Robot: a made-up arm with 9 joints. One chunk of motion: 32 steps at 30 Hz.
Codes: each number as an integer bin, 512 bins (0 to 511) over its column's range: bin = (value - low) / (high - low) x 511, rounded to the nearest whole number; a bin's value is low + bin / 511 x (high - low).
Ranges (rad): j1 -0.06..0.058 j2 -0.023..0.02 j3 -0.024..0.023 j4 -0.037..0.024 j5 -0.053..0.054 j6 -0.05..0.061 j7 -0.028..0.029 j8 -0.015..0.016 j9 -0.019..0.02
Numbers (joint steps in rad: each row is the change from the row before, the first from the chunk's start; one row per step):
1: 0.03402 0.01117 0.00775 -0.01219 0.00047 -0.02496 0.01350 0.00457 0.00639
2: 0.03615 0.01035 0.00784 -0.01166 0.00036 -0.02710 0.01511 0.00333 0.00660
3: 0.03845 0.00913 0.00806 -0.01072 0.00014 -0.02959 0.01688 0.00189 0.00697
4: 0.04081 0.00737 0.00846 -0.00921 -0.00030 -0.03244 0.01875 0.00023 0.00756
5: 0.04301 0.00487 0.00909 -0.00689 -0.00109 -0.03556 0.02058 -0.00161 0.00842
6: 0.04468 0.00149 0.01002 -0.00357 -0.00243 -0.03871 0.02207 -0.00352 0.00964
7: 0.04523 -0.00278 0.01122 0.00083 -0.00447 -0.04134 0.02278 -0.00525 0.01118
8: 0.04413 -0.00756 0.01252 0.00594 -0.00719 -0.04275 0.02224 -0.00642 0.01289
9: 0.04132 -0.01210 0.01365 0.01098 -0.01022 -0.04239 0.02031 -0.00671 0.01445
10: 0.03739 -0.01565 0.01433 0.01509 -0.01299 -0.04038 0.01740 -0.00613 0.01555
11: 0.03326 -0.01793 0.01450 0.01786 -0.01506 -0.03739 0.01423 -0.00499 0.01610
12: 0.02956 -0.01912 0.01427 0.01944 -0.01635 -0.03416 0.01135 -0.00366 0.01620
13: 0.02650 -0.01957 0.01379 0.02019 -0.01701 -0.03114 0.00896 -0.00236 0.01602
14: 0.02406 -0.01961 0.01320 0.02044 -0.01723 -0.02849 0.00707 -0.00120 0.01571
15: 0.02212 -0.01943 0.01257 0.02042 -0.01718 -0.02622 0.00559 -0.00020 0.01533
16: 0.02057 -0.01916 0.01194 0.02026 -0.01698 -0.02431 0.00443 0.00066 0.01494
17: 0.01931 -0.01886 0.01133 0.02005 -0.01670 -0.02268 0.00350 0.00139 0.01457
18: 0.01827 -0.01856 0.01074 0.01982 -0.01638 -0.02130 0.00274 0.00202 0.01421
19: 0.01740 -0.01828 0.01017 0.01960 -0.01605 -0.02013 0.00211 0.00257 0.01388
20: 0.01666 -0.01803 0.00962 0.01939 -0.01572 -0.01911 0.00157 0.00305 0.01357
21: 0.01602 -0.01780 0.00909 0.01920 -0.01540 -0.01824 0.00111 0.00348 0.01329
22: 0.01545 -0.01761 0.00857 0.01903 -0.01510 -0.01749 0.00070 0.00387 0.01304
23: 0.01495 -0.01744 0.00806 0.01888 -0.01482 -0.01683 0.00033 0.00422 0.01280
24: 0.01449 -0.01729 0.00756 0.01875 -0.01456 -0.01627 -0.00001 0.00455 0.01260
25: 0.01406 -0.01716 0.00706 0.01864 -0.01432 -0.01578 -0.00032 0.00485 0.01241
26: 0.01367 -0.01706 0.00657 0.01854 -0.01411 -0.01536 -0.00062 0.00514 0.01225
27: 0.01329 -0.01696 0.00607 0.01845 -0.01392 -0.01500 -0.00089 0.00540 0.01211
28: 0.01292 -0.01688 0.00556 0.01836 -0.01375 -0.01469 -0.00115 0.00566 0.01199
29: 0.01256 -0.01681 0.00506 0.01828 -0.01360 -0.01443 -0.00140 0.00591 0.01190
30: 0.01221 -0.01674 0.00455 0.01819 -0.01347 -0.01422 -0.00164 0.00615 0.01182
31: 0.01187 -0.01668 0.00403 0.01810 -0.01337 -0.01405 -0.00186 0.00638 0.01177
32: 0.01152 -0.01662 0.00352 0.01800 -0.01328 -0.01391 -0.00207 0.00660 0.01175
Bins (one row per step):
1: 407 406 345 208 255 115 372 323 333
2: 416 396 346 212 255 105 386 302 335
3: 426 382 349 220 254 94 402 278 340
4: 437 361 353 233 252 81 419 251 348
5: 446 331 360 252 248 66 436 221 359
6: 453 291 370 280 242 52 449 189 375
7: 456 240 383 317 232 40 455 161 395
8: 451 183 397 360 219 33 450 141 418
9: 439 130 409 402 204 35 433 137 438
10: 422 87 417 436 191 44 407 146 453
11: 404 60 419 460 181 58 379 165 460
12: 388 46 416 473 175 73 353 187 461
13: 375 41 411 479 172 87 331 208 459
14: 364 40 404 481 171 99 314 227 455
15: 356 42 398 481 171 109 301 244 450
16: 349 46 391 480 172 118 291 258 445
17: 343 49 384 478 173 126 282 270 440
18: 339 53 378 476 175 132 276 281 435
19: 335 56 372 474 176 138 270 290 431
20: 332 59 366 472 178 142 265 298 427
21: 329 62 360 471 180 146 261 305 423
22: 327 64 354 469 181 150 257 311 420
23: 325 66 349 468 182 153 254 317 417
24: 323 68 343 467 184 155 251 322 414
25: 321 69 338 466 185 158 248 327 412
26: 319 71 332 465 186 159 245 332 409
27: 317 72 327 465 187 161 243 336 408
28: 316 73 321 464 187 163 241 341 406
29: 314 74 316 463 188 164 238 345 405
30: 313 74 310 462 189 165 236 349 404
31: 311 75 305 462 189 165 234 352 403
32: 310 76 299 461 190 166 232 356 403

